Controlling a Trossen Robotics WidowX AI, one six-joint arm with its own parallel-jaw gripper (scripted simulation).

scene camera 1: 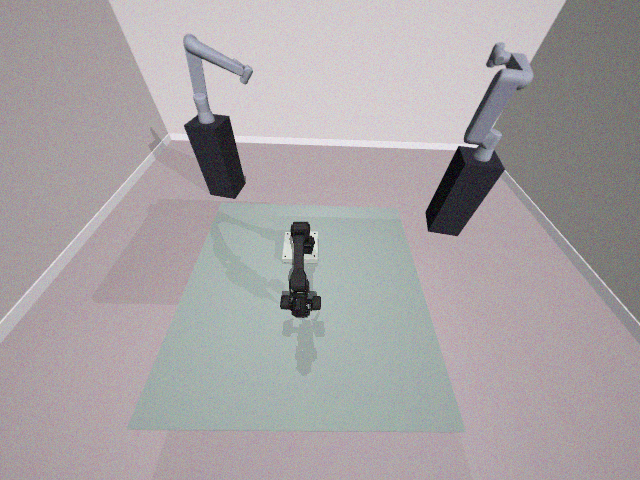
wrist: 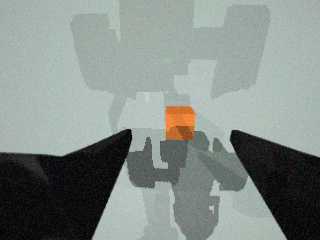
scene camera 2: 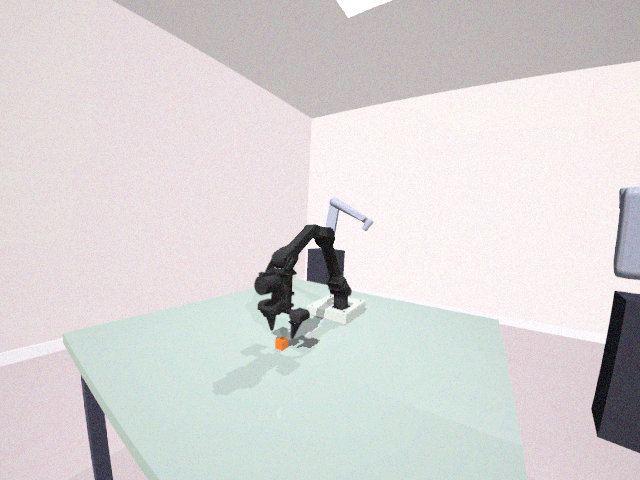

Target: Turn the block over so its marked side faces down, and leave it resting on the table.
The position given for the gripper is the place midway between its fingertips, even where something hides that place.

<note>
The gripper (scene camera 2: 281, 334) is open, with nothing in its grasp. Also in view: a small orange block (wrist: 180, 120).
The gripper also shows in the wrist view (wrist: 180, 134).
</note>
